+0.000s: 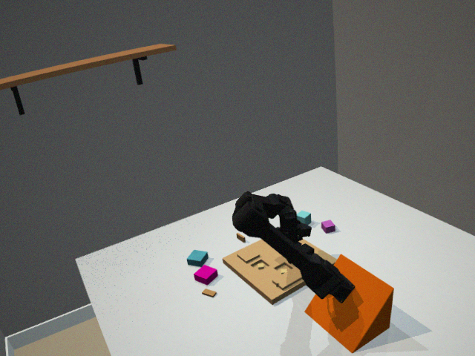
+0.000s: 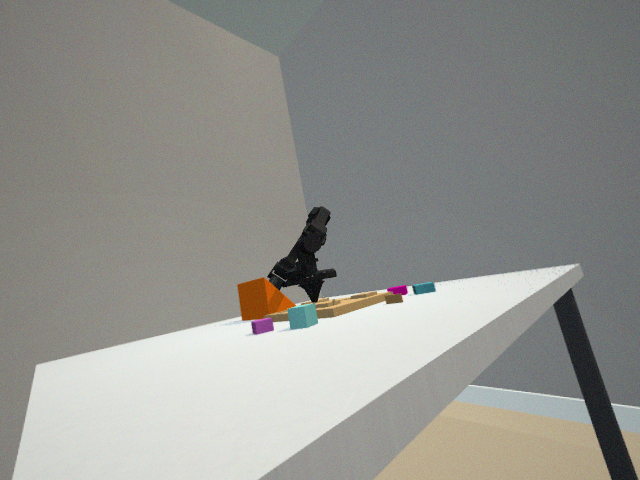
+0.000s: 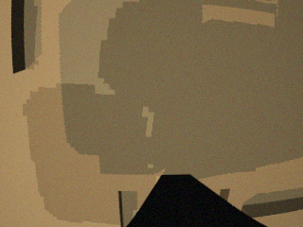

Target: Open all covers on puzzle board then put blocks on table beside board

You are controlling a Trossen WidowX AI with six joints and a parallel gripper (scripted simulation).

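My gripper tip is now 30 mm short of the tan puzzle board, 20 mm to the right of it and 10 mm above it. The rest, counted from my gripper tip: flat brown piece 300 mm to the left, 40 mm ahead, 20 mm below; then purple block 250 mm to the right, 120 mm ahead, 10 mm below; then magenta block 270 mm to the left, 120 mm ahead, 10 mm below.
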